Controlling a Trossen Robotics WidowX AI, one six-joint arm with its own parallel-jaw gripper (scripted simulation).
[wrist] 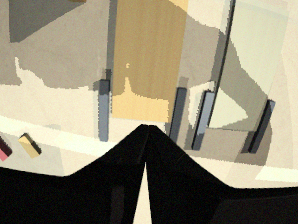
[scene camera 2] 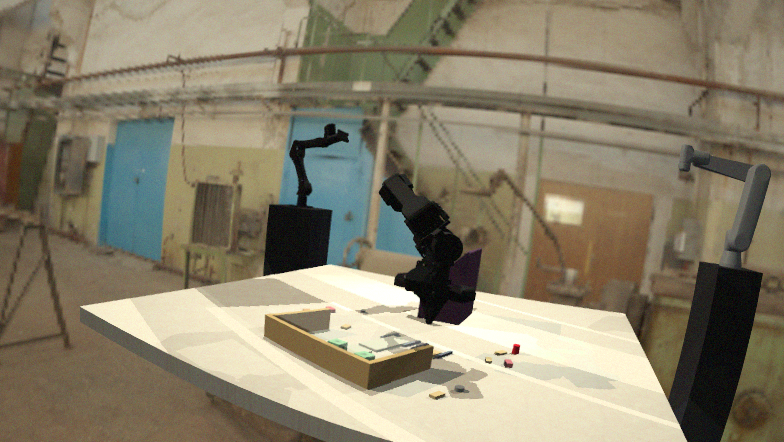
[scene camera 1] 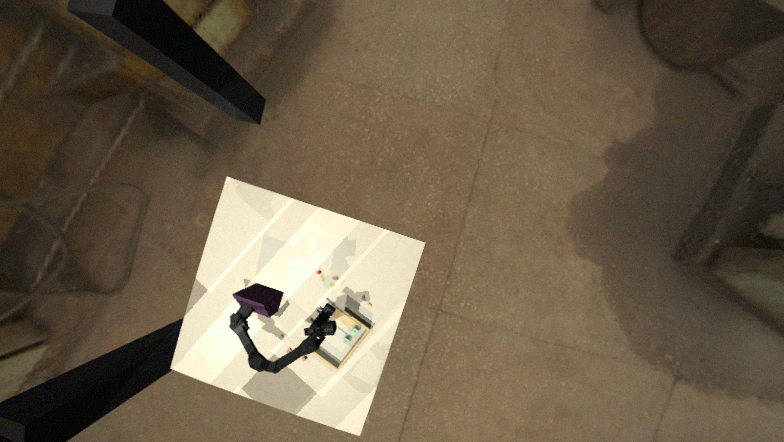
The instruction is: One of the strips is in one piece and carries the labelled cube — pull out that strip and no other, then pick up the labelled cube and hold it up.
Observation:
The gripper (scene camera 2: 428, 324) is shut and holds nothing.
The gripper is seen too in the wrist view (wrist: 147, 132).

